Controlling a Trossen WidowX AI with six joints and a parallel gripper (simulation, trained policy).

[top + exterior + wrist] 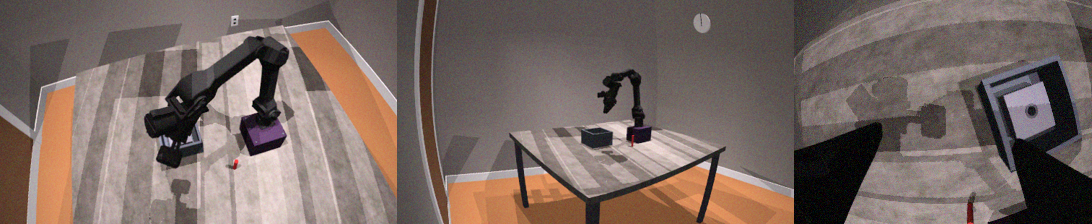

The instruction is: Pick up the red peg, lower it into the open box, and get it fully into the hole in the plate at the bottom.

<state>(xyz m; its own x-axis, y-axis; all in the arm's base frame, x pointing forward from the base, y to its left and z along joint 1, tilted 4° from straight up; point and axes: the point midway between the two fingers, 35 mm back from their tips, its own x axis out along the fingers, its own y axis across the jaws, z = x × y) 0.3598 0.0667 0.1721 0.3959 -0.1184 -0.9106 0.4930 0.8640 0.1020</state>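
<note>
Right now my gripper tip is 210 mm past the red peg, 60 mm to the right of it and 200 mm above it. From my gripper tip the other things lie so: plate: 40 mm behind, 130 mm to the right, 200 mm below; box: 40 mm behind, 130 mm to the right, 220 mm below.
</note>
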